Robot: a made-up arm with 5 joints.
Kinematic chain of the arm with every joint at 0, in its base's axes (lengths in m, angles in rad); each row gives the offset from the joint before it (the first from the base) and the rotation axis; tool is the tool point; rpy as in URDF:
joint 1: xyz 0 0 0.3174 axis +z
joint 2: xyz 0 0 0 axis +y
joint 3: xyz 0.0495 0 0.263 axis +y
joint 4: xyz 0.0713 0 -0.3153 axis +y
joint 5: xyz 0.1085 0 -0.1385 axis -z
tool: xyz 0 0 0 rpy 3.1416 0 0
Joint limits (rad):
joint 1: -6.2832..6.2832
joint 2: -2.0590..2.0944
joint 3: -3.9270..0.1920
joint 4: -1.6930..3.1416
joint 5: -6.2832..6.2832
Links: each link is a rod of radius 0.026 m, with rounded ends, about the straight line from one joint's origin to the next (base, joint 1, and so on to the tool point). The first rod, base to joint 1, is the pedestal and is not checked.
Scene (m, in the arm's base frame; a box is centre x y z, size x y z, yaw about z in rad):
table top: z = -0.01
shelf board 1: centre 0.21 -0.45 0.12 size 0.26 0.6 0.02 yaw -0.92
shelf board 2: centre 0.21 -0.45 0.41 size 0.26 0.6 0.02 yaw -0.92
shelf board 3: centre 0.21 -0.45 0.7 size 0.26 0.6 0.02 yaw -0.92
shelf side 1: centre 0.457 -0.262 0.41 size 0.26 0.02 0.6 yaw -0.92
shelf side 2: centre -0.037 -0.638 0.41 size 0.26 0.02 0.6 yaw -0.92
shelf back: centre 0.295 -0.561 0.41 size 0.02 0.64 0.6 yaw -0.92
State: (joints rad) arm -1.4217 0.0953 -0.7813 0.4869 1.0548
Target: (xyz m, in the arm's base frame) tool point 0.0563 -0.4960 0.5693
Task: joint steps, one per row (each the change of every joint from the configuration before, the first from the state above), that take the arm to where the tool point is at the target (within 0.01 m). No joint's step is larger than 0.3 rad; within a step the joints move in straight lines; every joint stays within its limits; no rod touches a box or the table.
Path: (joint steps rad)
1: -0.1102 -0.2140 0.1839 0.1260 0.0000
2: -0.1102 -0.2140 0.1838 0.1260 0.0000
3: -0.0313 -0.1935 -0.1497 -0.0900 0.0000
4: -0.0314 -0.1935 -0.1497 -0.0900 0.0000
5: 0.1235 0.2678 -0.1977 -0.0930 0.0000
6: 0.1235 0.2678 -0.1977 -0.0930 0.0000

